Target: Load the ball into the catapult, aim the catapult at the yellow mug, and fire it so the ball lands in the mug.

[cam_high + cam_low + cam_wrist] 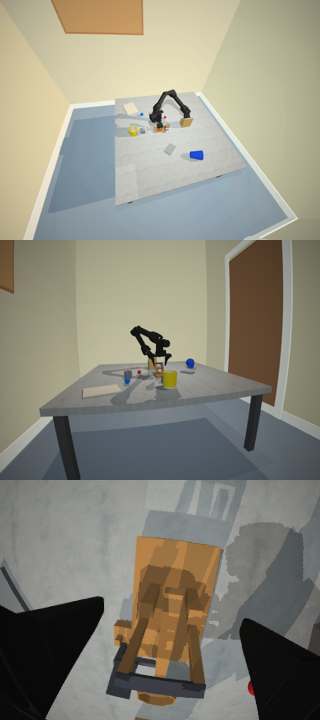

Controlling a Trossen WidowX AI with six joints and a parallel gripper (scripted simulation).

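The red ball is 160 mm behind my gripper tip, 150 mm to the right of it and 70 mm below it. Also, from my gripper tip: flat grey slab (280 mm to the left, 80 mm below, 50 mm behind); then yellow mug (280 mm ahead, 60 mm below, 20 mm to the right); then wooden catapult (60 mm behind, 30 mm to the left, 30 mm below).
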